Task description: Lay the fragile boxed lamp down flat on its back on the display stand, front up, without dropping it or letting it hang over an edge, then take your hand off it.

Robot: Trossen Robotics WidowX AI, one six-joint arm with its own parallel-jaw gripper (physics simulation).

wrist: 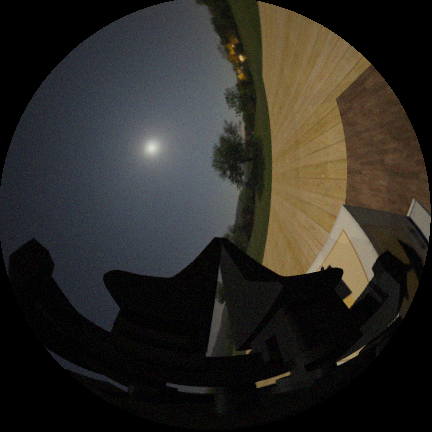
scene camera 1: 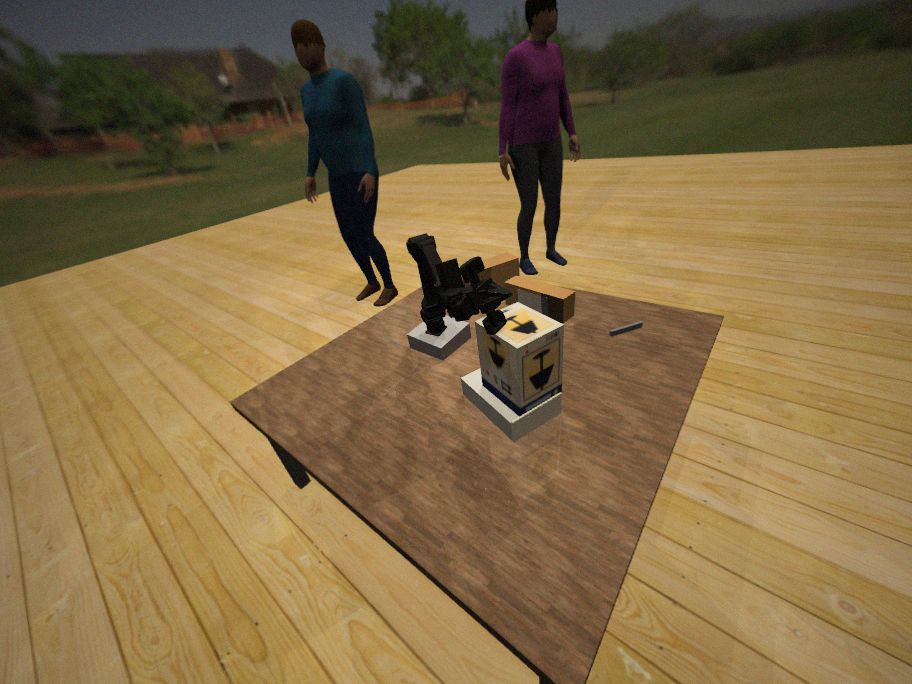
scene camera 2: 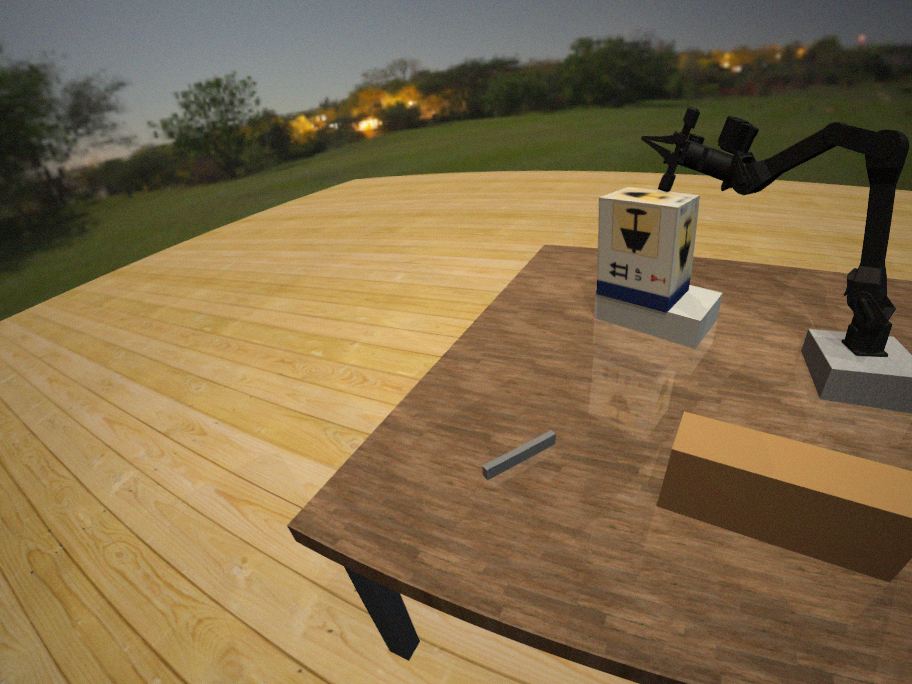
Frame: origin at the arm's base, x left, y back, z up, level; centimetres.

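Seen in the pictures: gripper, fingertip midpoint: (wrist: 218,242) (scene camera 1: 510,294) (scene camera 2: 641,137); arm's base at its link origin: (scene camera 1: 436,330) (scene camera 2: 863,348).
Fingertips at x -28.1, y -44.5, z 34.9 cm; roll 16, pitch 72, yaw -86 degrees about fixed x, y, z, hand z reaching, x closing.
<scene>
Offsets run from my fingertips to a thing's top centre. Level surfaces: height alone.
The boxed lamp (scene camera 1: 521,369) (scene camera 2: 642,246) (wrist: 351,254), a white carton with black lamp pictures and a blue band at the bottom, stands upright on the white display stand (scene camera 1: 513,417) (scene camera 2: 696,311). It sits toward one end of the stand. My gripper (scene camera 1: 505,295) (scene camera 2: 650,140) (wrist: 218,242) is shut and empty. It is rolled onto its side and hovers just above the carton's top rear edge, with the lower end of its jaw close over the top face. I cannot tell whether it touches the carton.
The arm's base (scene camera 1: 440,337) stands on the brown table @(dz -41.5 cm) (scene camera 1: 440,516) (scene camera 2: 521,543) behind the stand. Two cardboard boxes @(dx +65.1, dy +16.3, dz -30.5 cm) (scene camera 1: 543,296) @(dx +74.2, dy +42.1, dz -25.5 cm) (scene camera 1: 501,266) (scene camera 2: 738,475) lie behind the carton. A small grey bar @(dx +57.9, dy -19.6, dz -39.3 cm) (scene camera 1: 626,329) (scene camera 2: 519,453) lies near the table edge. Two people (scene camera 1: 341,156) (scene camera 1: 535,122) stand on the deck beyond.
</scene>
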